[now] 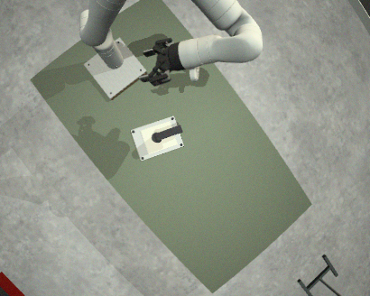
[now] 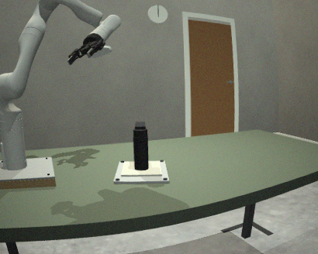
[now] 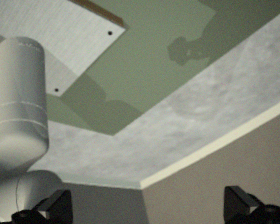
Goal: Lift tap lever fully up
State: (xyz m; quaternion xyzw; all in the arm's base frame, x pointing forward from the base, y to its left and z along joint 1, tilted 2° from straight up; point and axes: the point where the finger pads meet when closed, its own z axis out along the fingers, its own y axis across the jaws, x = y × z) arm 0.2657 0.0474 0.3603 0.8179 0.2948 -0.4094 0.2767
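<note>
Right now the lever is 21 cm ahead of my hand, 5 cm to the right of it and 25 cm below it. Also, from my hand: tap (20 cm ahead, 8 cm to the right, 30 cm below).
</note>
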